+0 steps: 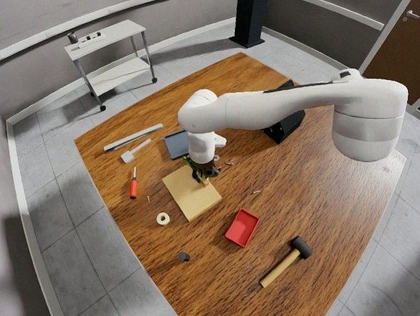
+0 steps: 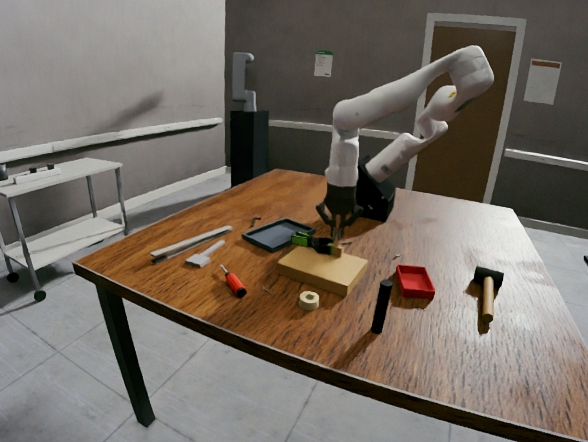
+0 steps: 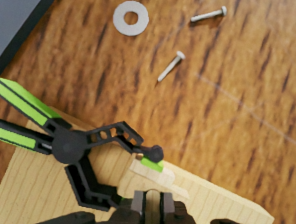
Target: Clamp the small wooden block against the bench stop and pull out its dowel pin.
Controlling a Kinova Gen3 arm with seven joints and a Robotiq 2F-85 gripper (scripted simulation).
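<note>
The pale dowel pin lies 2 cm below my hand. Also, from my hand: wooden block: 5 cm below; bench board: 7 cm below, 5 cm ahead, 1 cm to the right; red bin: 23 cm to the left, 9 cm below.
</note>
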